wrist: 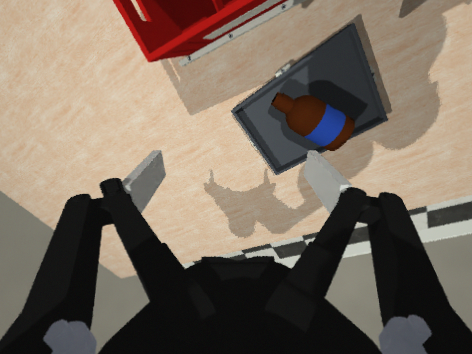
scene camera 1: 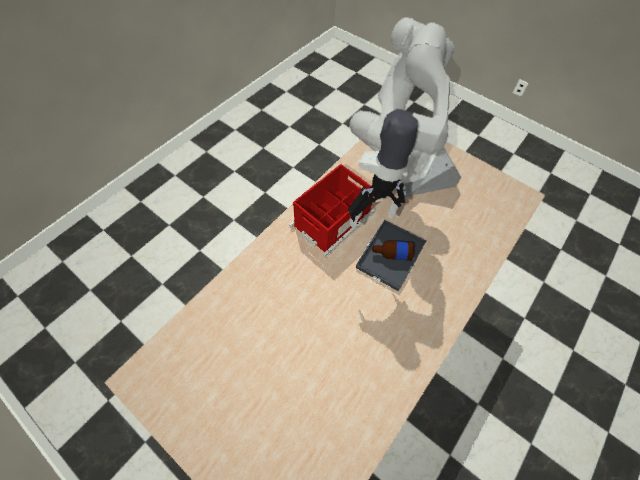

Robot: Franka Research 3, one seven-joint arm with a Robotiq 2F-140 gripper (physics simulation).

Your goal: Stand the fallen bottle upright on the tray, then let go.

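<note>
A brown bottle with a blue label (scene camera 1: 398, 250) (wrist: 320, 122) lies on its side on the dark grey tray (scene camera 1: 377, 264) (wrist: 340, 52). In scene camera 1 its neck points left; in the wrist view the neck points to the upper left. My gripper (scene camera 1: 373, 215) (wrist: 235, 163) is open and empty. It hangs above the table, apart from the bottle; in the wrist view the bottle lies beyond the right fingertip. In scene camera 1 the fingers show up and to the left of the tray, one of them in front of the crate's side.
A red crate with compartments (scene camera 1: 313, 223) (wrist: 165, 54) stands beside the tray, on its left in scene camera 1. The wooden table top (scene camera 1: 248, 335) (wrist: 75, 100) carries both. The arm's base (scene camera 1: 439, 173) stands behind the tray. Shadows of the arm fall across the table.
</note>
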